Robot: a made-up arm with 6 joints.
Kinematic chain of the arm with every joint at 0, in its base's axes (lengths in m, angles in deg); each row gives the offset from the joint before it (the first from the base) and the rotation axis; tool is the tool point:
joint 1: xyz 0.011 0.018 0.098 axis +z
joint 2: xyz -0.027 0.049 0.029 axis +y
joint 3: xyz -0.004 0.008 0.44 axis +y
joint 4: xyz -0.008 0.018 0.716 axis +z
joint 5: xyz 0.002 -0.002 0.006 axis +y
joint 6: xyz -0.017 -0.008 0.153 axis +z
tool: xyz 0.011 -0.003 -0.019
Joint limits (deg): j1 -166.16..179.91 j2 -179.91..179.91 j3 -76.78..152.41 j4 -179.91..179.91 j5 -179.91..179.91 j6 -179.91..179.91
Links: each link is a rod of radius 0.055 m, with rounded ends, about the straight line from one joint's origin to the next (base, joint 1, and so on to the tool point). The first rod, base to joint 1, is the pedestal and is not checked.
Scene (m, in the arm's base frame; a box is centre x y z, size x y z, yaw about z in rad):
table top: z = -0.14
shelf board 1: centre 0.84 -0.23 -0 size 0.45 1.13 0.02 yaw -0.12
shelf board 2: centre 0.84 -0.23 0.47 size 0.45 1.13 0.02 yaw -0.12
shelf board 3: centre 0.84 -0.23 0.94 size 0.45 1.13 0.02 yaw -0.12
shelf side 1: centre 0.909 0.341 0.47 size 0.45 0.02 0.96 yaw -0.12
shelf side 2: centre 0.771 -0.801 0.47 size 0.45 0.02 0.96 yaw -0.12
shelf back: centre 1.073 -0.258 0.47 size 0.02 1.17 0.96 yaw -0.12
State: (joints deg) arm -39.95 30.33 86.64 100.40 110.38 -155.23
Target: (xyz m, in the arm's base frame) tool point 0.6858 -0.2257 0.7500
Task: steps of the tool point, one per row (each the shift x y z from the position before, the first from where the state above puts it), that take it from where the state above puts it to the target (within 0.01 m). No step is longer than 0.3 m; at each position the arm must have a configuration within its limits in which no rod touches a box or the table.
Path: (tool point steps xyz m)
1: -0.1145 -0.0065 0.0113
2: -0.1121 0.0141 0.0002
3: -0.1048 0.0323 -0.0114
4: 0.0284 0.0055 0.2687
5: -0.0520 0.1103 0.2719
6: 0.1227 -0.0276 0.0135
7: 0.1369 -0.0037 -0.0135

